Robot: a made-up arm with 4 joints.
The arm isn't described. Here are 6 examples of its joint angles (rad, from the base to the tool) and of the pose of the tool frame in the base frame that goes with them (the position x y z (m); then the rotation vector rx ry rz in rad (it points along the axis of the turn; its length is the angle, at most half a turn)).
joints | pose
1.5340 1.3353 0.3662 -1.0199 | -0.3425 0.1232 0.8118 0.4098 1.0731 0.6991
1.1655 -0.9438 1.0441 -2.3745 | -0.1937 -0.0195 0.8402 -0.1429 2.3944 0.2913
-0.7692 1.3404 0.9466 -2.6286 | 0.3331 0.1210 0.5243 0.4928 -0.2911 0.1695
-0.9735 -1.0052 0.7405 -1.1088 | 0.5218 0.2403 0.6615 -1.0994 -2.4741 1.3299
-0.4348 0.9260 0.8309 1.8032 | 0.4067 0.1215 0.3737 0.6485 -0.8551 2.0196
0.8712 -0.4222 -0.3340 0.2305 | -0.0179 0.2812 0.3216 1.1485 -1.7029 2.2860
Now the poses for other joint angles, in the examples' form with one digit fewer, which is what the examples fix.
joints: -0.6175 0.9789 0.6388 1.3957
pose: 0.549 0.074 0.424 0.211 -1.218 2.132
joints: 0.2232 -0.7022 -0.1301 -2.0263
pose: 0.144 0.348 0.634 0.984 1.382 -1.346
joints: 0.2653 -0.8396 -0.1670 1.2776
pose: -0.153 0.297 0.402 1.399 -0.693 0.908
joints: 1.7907 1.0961 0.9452 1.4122
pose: -0.232 0.152 0.408 -0.755 0.044 -1.321
